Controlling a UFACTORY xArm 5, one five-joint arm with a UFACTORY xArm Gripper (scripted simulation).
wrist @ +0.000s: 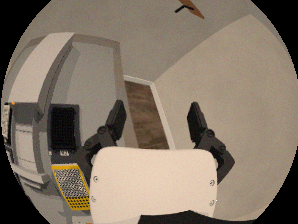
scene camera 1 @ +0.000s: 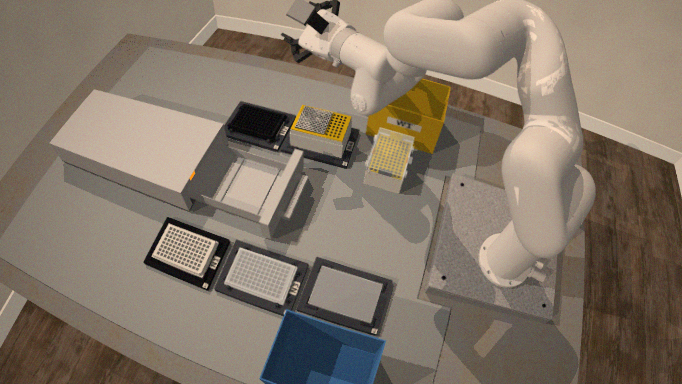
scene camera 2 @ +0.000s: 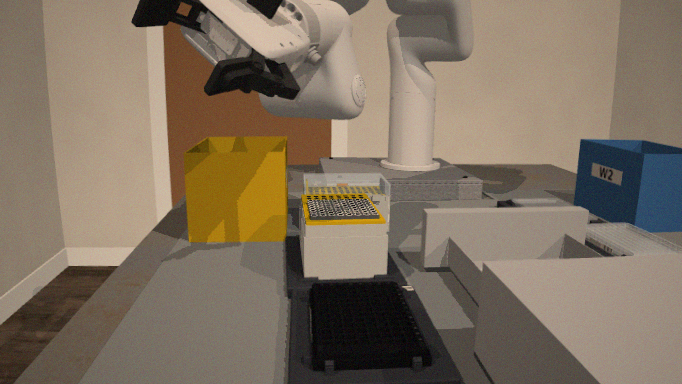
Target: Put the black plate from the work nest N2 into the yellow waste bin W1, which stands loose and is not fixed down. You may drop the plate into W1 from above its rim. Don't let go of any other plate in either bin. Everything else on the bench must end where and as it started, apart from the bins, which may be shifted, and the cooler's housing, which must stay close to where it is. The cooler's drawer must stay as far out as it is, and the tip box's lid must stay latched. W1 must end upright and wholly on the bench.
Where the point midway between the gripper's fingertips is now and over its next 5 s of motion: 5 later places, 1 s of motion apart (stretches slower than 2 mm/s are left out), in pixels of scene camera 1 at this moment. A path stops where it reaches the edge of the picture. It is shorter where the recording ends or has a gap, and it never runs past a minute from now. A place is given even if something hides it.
My gripper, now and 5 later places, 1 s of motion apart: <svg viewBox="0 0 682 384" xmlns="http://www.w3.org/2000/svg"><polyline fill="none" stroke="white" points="295,20 274,42 292,70 330,95 318,139 287,113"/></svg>
